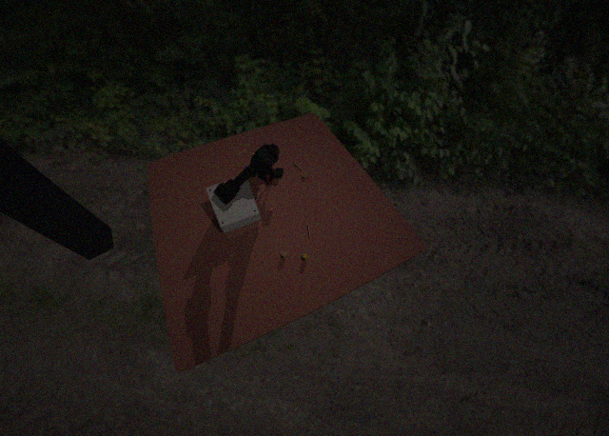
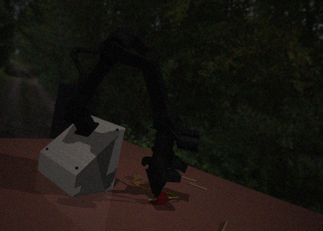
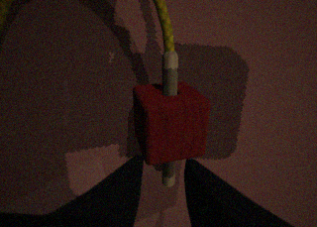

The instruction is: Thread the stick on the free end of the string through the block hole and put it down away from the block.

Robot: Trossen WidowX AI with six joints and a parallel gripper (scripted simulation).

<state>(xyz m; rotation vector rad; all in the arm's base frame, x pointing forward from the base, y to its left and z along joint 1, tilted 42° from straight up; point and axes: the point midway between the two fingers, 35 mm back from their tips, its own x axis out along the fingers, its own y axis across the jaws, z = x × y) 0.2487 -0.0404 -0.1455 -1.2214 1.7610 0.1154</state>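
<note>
Now: gripper tip 10 mm short of the small red block, 20 mm to the right of it and 10 mm above it. The rest, counted from my gripper tip: thin wooden stick 20 mm ahead, 20 mm to the left, 10 mm below; then flat piece 150 mm behind, 130 mm to the left, 20 mm below.
</note>
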